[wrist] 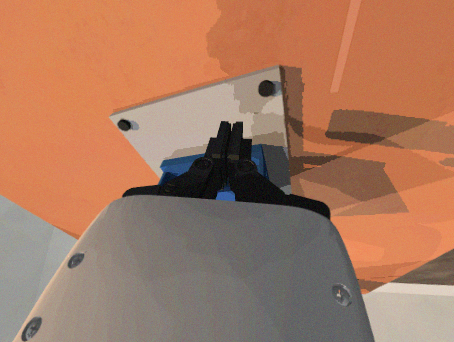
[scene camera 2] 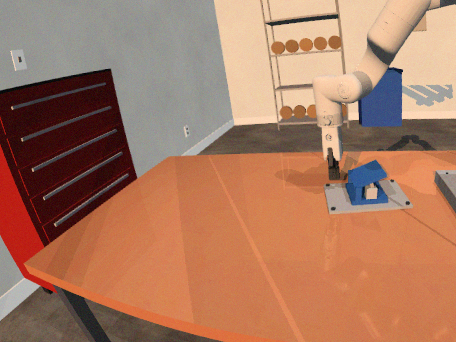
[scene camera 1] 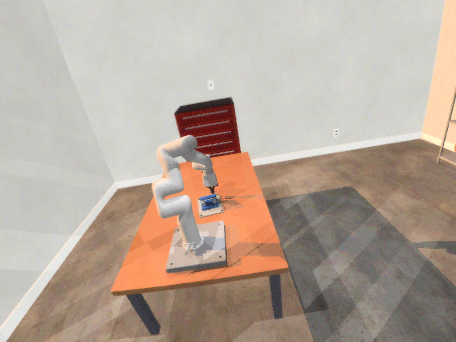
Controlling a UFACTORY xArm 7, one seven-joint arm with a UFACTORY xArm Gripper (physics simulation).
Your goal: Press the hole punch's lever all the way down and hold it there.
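Places are measured from the arm's base along level axes (x right, y up, z back), in millimetres.
Where they show: gripper, fingertip midpoint: (wrist: pixel 232 137) (scene camera 2: pixel 334 179) (scene camera 1: pixel 212 193); arm's base, link origin: (scene camera 1: pixel 193 242).
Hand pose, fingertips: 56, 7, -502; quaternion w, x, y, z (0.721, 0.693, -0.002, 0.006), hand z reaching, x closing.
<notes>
Each offset is from my fingertips to the top centre of the thing, as dx, dy, dz. "pt": to the spot under its first point. Level surfaces: height alone.
The blue hole punch {pt -18, -23, +101} (scene camera 1: pixel 209 203) (scene camera 2: pixel 356 195) is fixed on a light grey base plate {-20, -31, +98} (scene camera 1: pixel 203 213) (scene camera 2: pixel 340 205) (wrist: pixel 200 111) with dark screws at its corners. Its blue lever {-20, +50, +98} (scene camera 2: pixel 368 171) is tilted up, its low end toward the gripper in the second scene view. A pale block sits below the lever. My gripper (scene camera 1: pixel 213 193) (scene camera 2: pixel 334 178) (wrist: pixel 232 137) is shut and empty, pointing down beside the lever's low end, with its fingertips low over the plate's edge. In the wrist view the fingers hide much of the punch; whether they touch it cannot be told.
The punch stands on an orange table {dy -43} (scene camera 1: pixel 250 235) (scene camera 2: pixel 200 240) in front of the arm's grey mounting base (scene camera 1: pixel 215 255) (scene camera 2: pixel 447 185). A red drawer cabinet (scene camera 1: pixel 210 131) (scene camera 2: pixel 75 145) stands past the table's far end. A shelf rack and a blue bin (scene camera 2: pixel 381 100) stand in the background.
</notes>
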